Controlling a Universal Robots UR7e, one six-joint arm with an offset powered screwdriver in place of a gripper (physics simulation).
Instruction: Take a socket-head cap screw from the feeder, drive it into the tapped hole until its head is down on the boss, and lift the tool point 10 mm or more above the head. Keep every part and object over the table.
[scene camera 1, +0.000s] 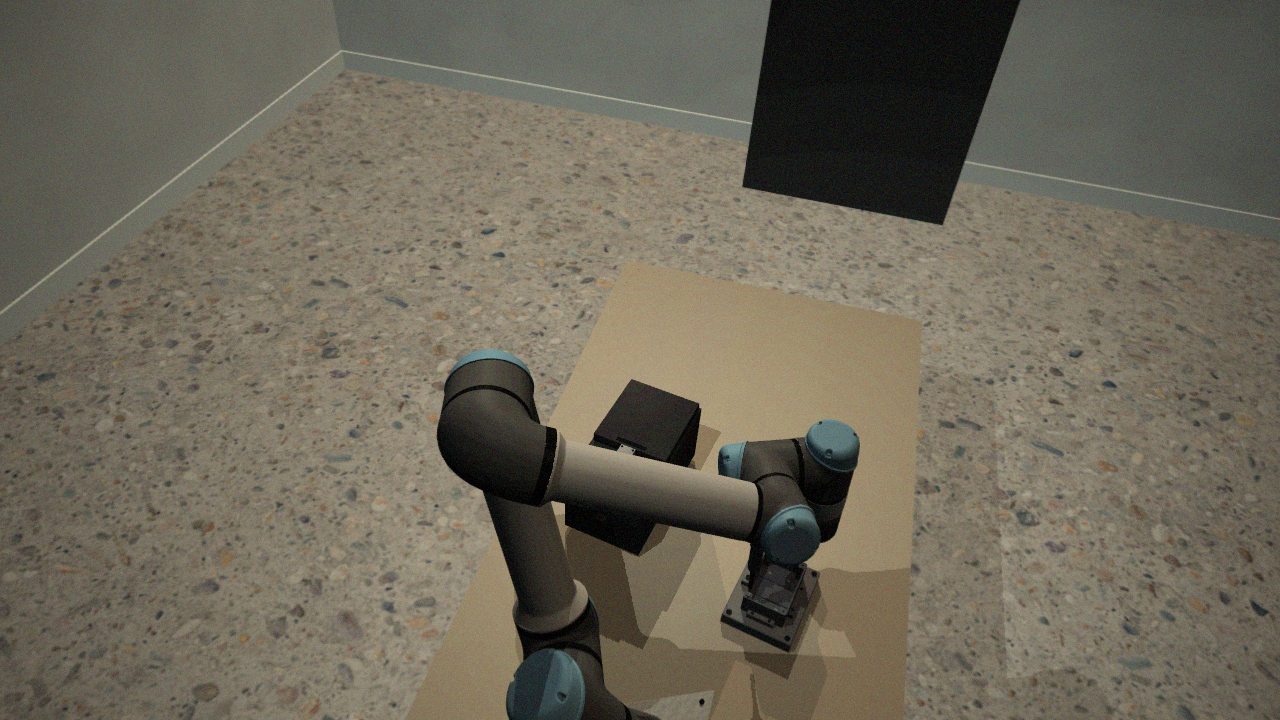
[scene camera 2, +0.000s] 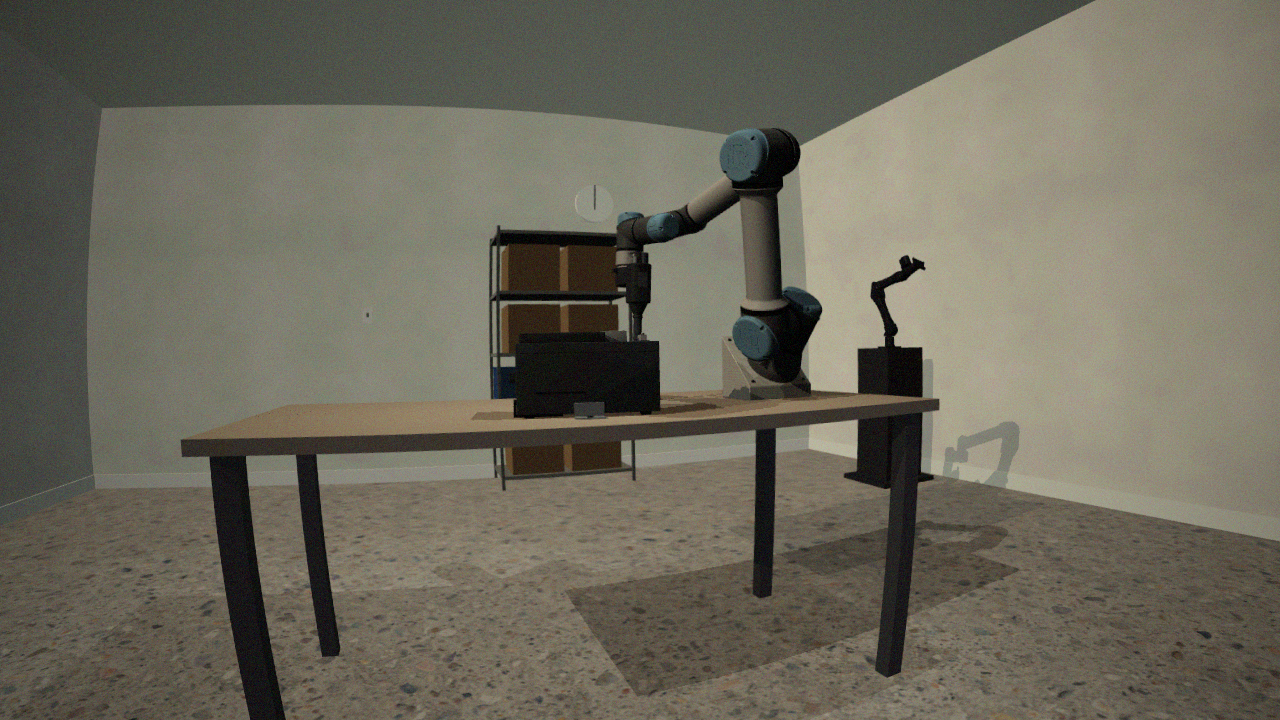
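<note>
The black feeder stands on the table. A dark plate with holes at its corners lies on the table beside the feeder, below my wrist in scene camera 1. My screwdriver points straight down in scene camera 2. Its lower end is partly hidden behind the feeder's top edge there, and the wrist covers much of it in scene camera 1. The tapped hole, the boss and any screw at the tool point are hidden or too small to tell. Whether the tool holds a screw cannot be seen.
My arm's forearm passes over the feeder in scene camera 1. The arm's base bracket stands at the table's right in scene camera 2. Behind are a shelf rack with boxes and a black pedestal bearing a small arm.
</note>
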